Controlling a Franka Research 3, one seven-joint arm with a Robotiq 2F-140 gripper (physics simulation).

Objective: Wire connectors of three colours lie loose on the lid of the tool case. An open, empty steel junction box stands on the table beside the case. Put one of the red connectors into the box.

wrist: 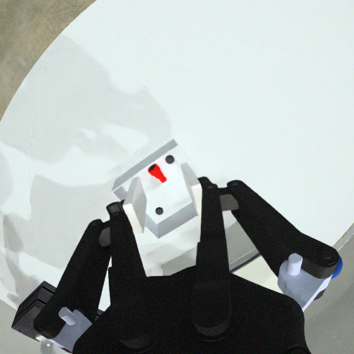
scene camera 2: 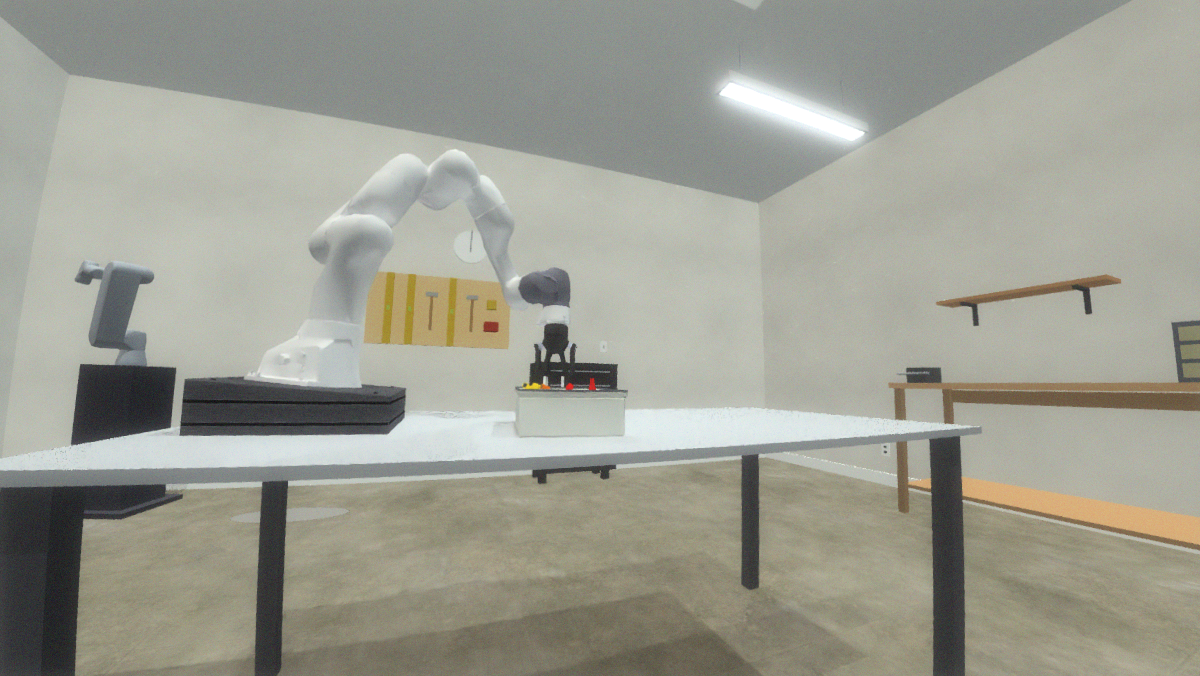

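Note:
A red connector (wrist: 158,173) shows in the wrist view over the floor of the steel junction box (wrist: 140,169), between two dark round holes and apart from both fingers. My gripper (wrist: 162,181) (scene camera 2: 554,380) is partly open and empty, its fingertips above the box in the wrist view. In scene camera 2 the fingertips show behind the lid of the pale tool case (scene camera 2: 571,415); the box is hidden there. Red connectors (scene camera 2: 569,387) (scene camera 2: 592,383), an orange one (scene camera 2: 544,387) and yellow ones (scene camera 2: 533,386) lie on the lid.
The white table (scene camera 2: 713,428) carries the arm's black base (scene camera 2: 289,407) at the left. A black cabinet (scene camera 2: 604,373) shows behind the case. A blue object (wrist: 337,267) shows at the right edge of the wrist view, partly covered by the gripper. A wooden bench (scene camera 2: 1049,387) is at the right.

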